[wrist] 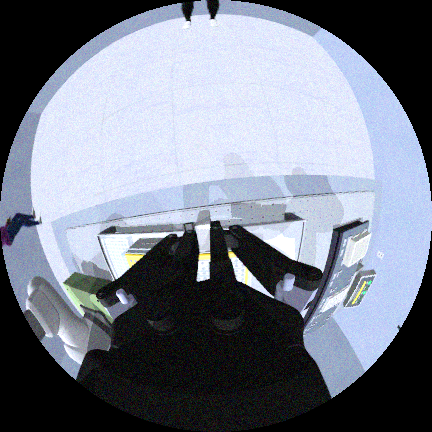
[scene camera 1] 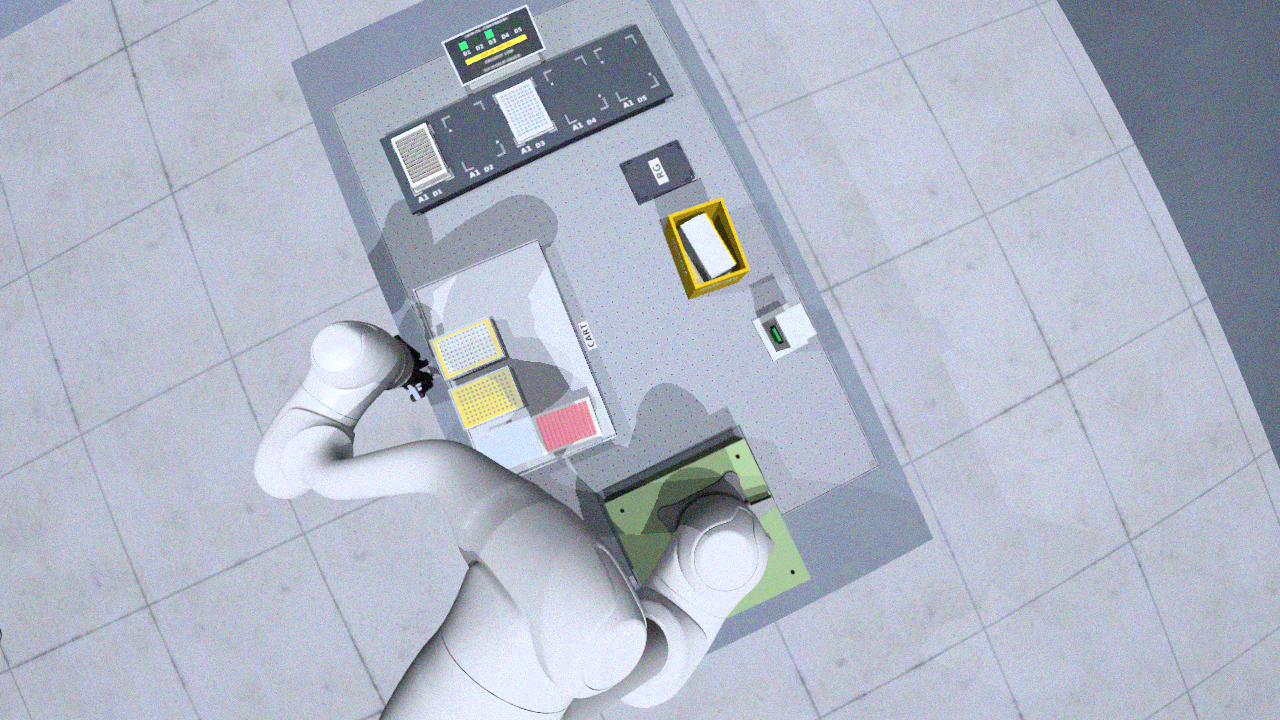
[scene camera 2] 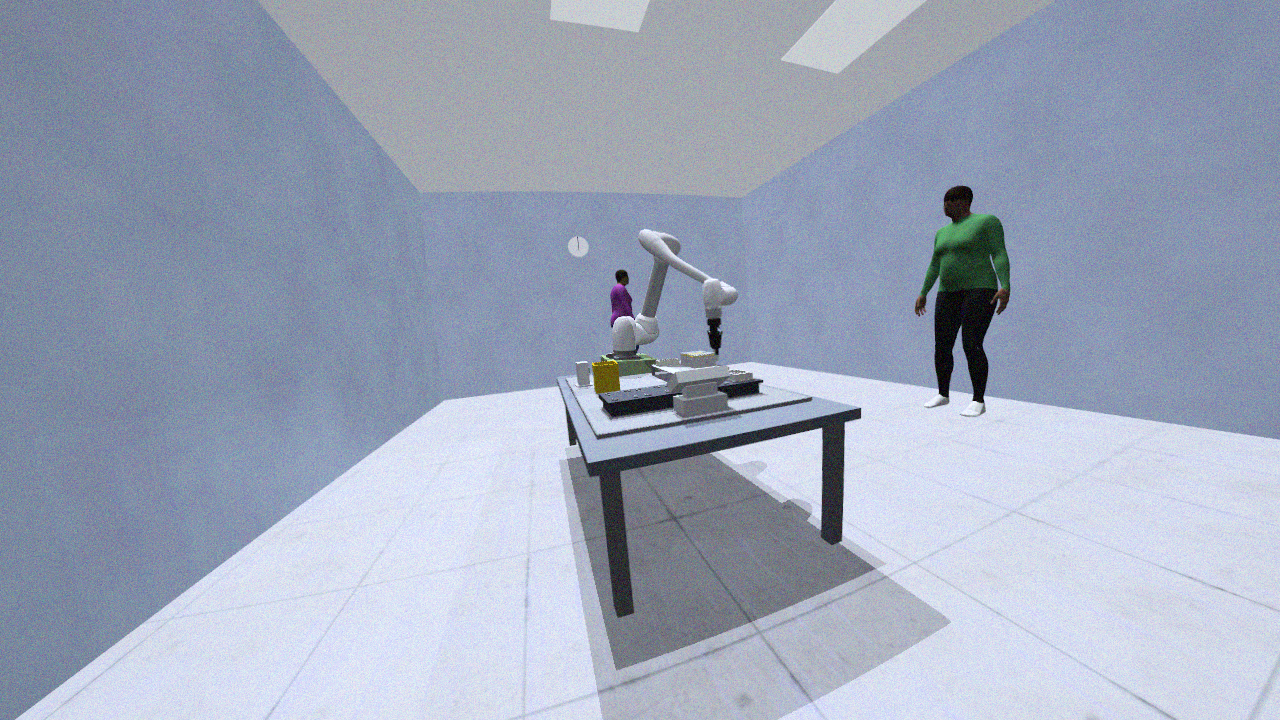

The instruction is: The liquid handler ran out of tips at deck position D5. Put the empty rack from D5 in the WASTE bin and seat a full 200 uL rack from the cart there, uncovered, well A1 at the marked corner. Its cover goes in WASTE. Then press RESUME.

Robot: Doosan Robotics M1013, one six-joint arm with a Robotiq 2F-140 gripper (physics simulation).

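Where they show: gripper, between the fingertips: (wrist: 205, 219) (scene camera 1: 432, 374) (scene camera 2: 716, 360); arm's base, origin of its link: (wrist: 100, 321) (scene camera 2: 624, 357).
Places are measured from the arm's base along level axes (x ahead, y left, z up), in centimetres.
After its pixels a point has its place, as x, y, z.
My gripper (scene camera 1: 420, 385) @[54.8, 37.1, -2.1] (scene camera 2: 716, 351) @[54.8, 37.1, -2.1] (wrist: 205, 219) @[54.8, 37.1, -2.1] is shut and empty, beside the cart's outer left edge in scene camera 1. On the cart (scene camera 1: 562, 300) @[57.6, 6.1, -9.8], a yellow-rimmed rack with pale wells (scene camera 1: 468, 347) @[55.4, 26.9, 3.2] stands nearest it, then a yellow rack (scene camera 1: 486, 399) @[44.5, 28.3, 3.2], a pale blue rack (scene camera 1: 506, 444) @[34.9, 30.0, -2.5] and a red rack (scene camera 1: 568, 425) @[32.5, 16.7, -1.6]. The arm partly hides the pale blue rack. Deck position D5 (scene camera 1: 629, 76) @[95.2, -30.0, -4.3] holds no rack. A white box-like item (scene camera 1: 708, 245) @[51.8, -25.6, 1.8] lies tilted inside the yellow WASTE bin (scene camera 1: 677, 259) @[53.2, -19.8, -4.8] (scene camera 2: 605, 377) @[59.8, -27.5, -2.5]. The button box (scene camera 1: 776, 334) @[29.2, -30.0, -0.4] shows a green button.
The dark deck (scene camera 1: 572, 98) @[96.2, -16.3, -4.3] (scene camera 2: 631, 399) @[106.1, -29.1, -4.3] carries a rack at D1 (scene camera 1: 418, 155) @[98.8, 19.4, -1.5] and a white rack at D3 (scene camera 1: 525, 111) @[97.7, -5.6, -3.3]. The display (scene camera 1: 494, 44) @[112.1, -6.0, 2.5] stands behind it. A dark block marked RG (scene camera 1: 637, 176) @[74.9, -21.6, -9.1] lies between deck and bin. The arm stands on a green base plate (scene camera 1: 787, 546) @[-9.9, -11.3, 1.2].
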